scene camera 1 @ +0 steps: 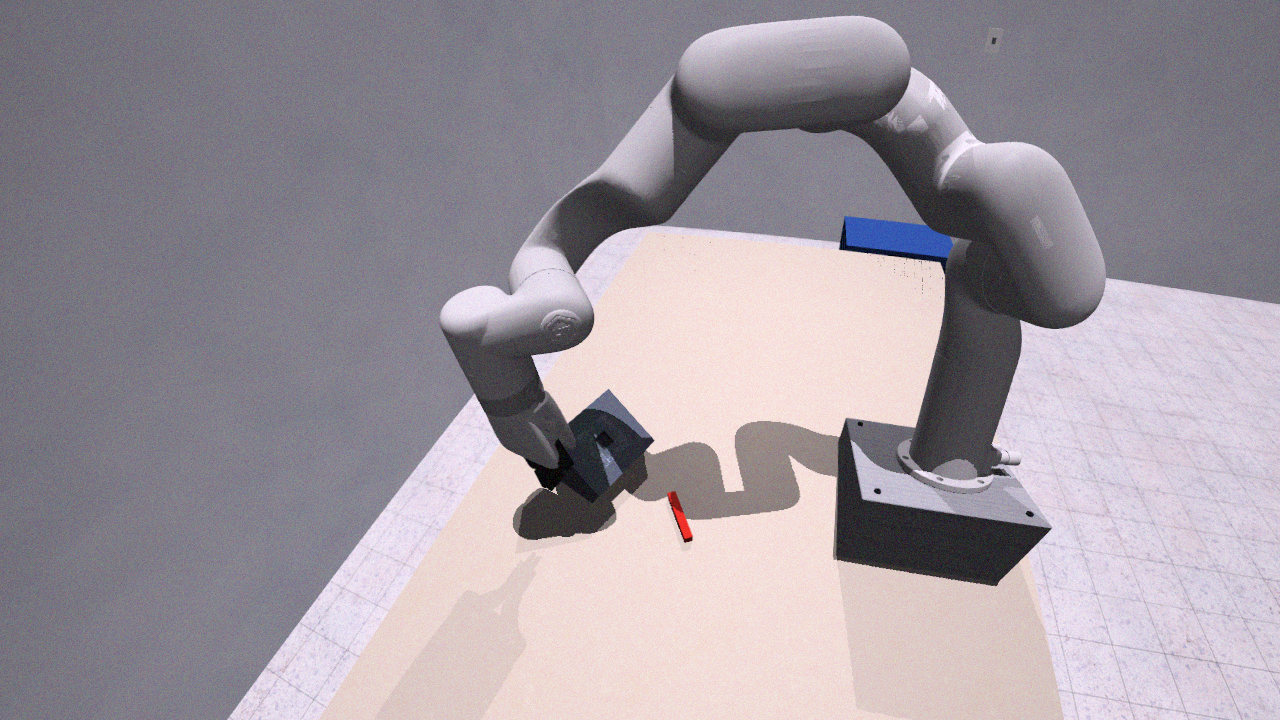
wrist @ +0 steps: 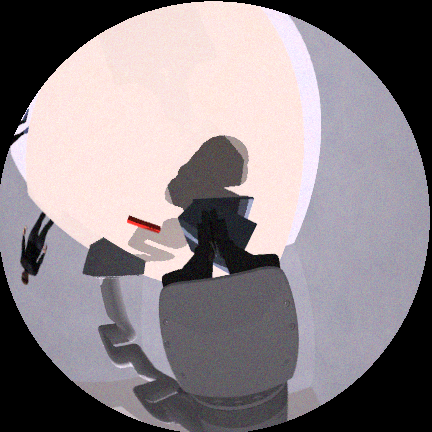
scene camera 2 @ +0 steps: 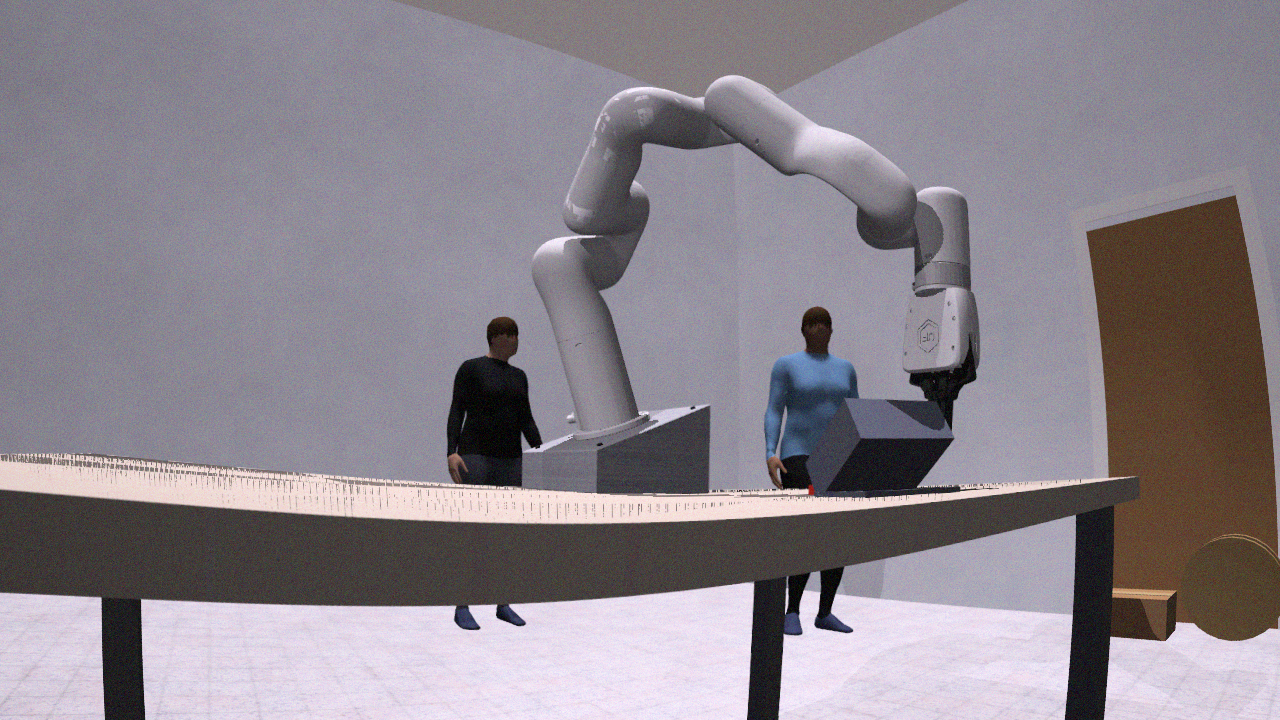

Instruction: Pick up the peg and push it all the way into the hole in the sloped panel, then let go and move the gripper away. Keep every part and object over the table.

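Frame: origin at the arm's base, x right, y ahead, z up, level; centimetres.
Where they show: gripper, fingertip midpoint: (scene camera 1: pixel 553 481) (wrist: pixel 210 217); arm's base, origin of the base link: (scene camera 1: pixel 942 466) (wrist: pixel 108 274) (scene camera 2: pixel 612 428).
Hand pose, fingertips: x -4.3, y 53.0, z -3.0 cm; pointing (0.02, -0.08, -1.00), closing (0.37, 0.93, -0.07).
Things, the pixels of their top centre, and the offset from my fingertips.
- red peg, middle of its top: (scene camera 1: pixel 679 513) (wrist: pixel 142 226) dx +0.4, dy -17.6, dz -5.9 cm
- dark blue-grey block with the sloped panel, middle of its top: (scene camera 2: pixel 881 402) (scene camera 1: pixel 590 419) (wrist: pixel 221 268) dx +9.3, dy -3.8, dz +3.3 cm
The red peg (scene camera 1: pixel 680 516) (wrist: pixel 144 224) lies flat on the table, apart from the panel; a bit of the red peg (scene camera 2: pixel 810 489) shows beside the block in scene camera 2. The dark blue-grey block with the sloped panel (scene camera 1: pixel 631 437) (scene camera 2: pixel 881 456) (wrist: pixel 242 232) stands tilted on the table. Its square hole (scene camera 1: pixel 605 438) shows dark in scene camera 1, with no peg in it. My gripper (scene camera 1: pixel 551 484) (wrist: pixel 210 217) is shut and empty, pointing down at the block's far side from the robot base. In scene camera 2 the block partly hides the fingertips.
The robot base (scene camera 1: pixel 921 528) (scene camera 2: pixel 653 452) (wrist: pixel 112 260) stands across the table from the block, with the peg between them. A blue box (scene camera 1: pixel 895 237) is at the table's far end. The table edge runs close behind the gripper. Two people (scene camera 2: pixel 494 411) (scene camera 2: pixel 816 402) stand beyond the table.
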